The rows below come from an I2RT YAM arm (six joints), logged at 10 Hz.
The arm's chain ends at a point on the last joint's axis. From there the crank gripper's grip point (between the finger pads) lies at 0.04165 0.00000 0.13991 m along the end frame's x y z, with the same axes.
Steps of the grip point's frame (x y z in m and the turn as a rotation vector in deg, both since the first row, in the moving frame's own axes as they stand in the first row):
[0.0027, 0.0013, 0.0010, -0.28, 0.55, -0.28]
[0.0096, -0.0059, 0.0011, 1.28, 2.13, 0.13]
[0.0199, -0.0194, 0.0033, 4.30, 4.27, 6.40]
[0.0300, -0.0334, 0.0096, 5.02, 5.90, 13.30]
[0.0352, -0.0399, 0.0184, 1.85, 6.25, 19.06]
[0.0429, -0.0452, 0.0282, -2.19, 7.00, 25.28]
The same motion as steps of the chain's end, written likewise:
[0.0014, 0.0008, 0.0014, -0.28, 0.55, -0.28]
[0.0044, -0.0029, 0.0028, 1.28, 2.13, 0.13]
[0.0093, -0.0143, 0.0070, 4.30, 4.27, 6.40]
[0.0157, -0.0327, 0.0147, 5.02, 5.90, 13.30]
[0.0220, -0.0516, 0.0235, 1.85, 6.25, 19.06]
[0.0318, -0.0717, 0.0346, -2.19, 7.00, 25.28]

